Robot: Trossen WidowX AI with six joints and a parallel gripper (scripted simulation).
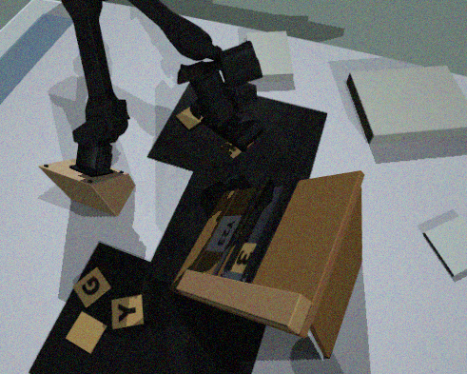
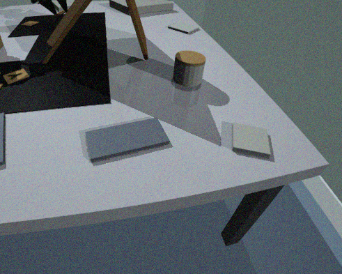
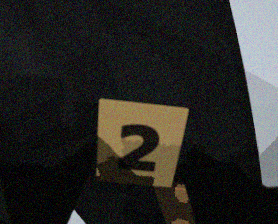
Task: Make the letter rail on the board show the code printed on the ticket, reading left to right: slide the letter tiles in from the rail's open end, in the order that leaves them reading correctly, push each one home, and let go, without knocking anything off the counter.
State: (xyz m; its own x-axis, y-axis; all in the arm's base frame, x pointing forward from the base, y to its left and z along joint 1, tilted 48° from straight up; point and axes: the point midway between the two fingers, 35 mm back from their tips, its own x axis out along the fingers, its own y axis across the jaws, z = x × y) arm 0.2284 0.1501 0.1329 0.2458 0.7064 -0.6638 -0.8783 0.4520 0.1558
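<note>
The white ticket lies 200 mm to the right of my gripper tip, 70 mm ahead of it and 10 mm above it. Round my gripper tip: letter tile: right at my gripper tip; then thin white plate: 510 mm ahead, 60 mm below, 10 mm to the right; then blank tile: 470 mm to the right, 100 mm behind, 60 mm below.
</note>
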